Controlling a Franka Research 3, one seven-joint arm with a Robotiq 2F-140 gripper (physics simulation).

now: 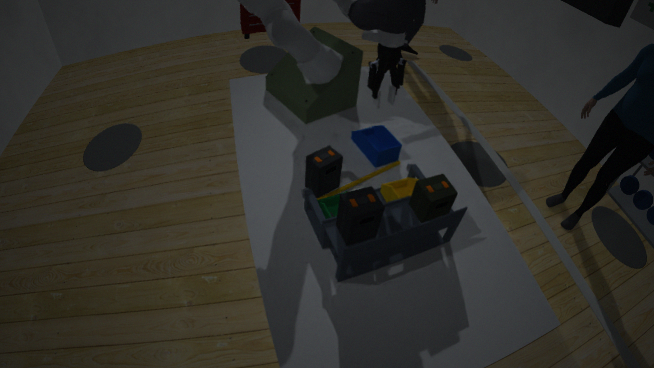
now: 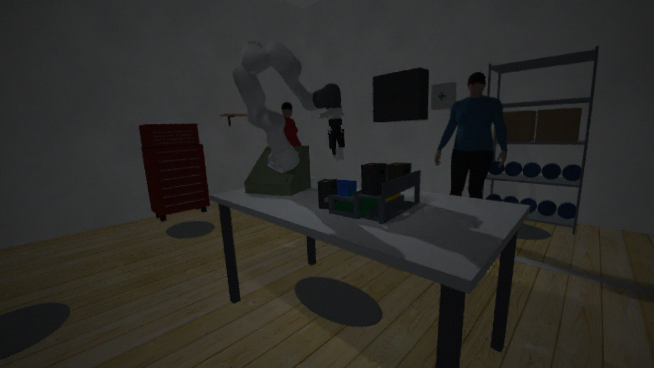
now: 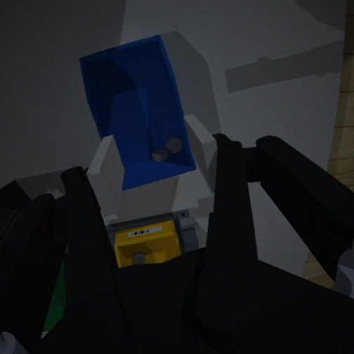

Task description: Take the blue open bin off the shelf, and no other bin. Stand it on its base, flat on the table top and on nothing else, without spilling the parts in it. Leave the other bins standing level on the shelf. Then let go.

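Note:
The blue open bin (image 1: 384, 146) (image 2: 346, 187) (image 3: 122, 117) stands upright on the white table top (image 1: 280, 165) (image 2: 280, 212), apart from the slate-grey shelf (image 1: 419, 241) (image 2: 401, 184). Two round grey parts (image 3: 174, 144) (image 3: 160, 155) lie inside it. My gripper (image 1: 385, 100) (image 2: 339, 156) (image 3: 152, 143) is part open and empty, above and apart from the bin, on the robot-base side. The yellow bin (image 1: 398, 190) (image 3: 150, 245), with a grey part in it, and a green bin (image 1: 330, 206) (image 2: 344, 205) (image 3: 56, 302) sit on the shelf. Dark cases partly hide the shelf.
Dark cases with orange latches stand beside the shelf (image 1: 324, 172) and at it (image 1: 360, 217) (image 1: 433, 197). A yellow bar (image 1: 367, 177) runs between the blue bin and the shelf. The green robot base (image 1: 320, 90) (image 2: 277, 182) is behind.

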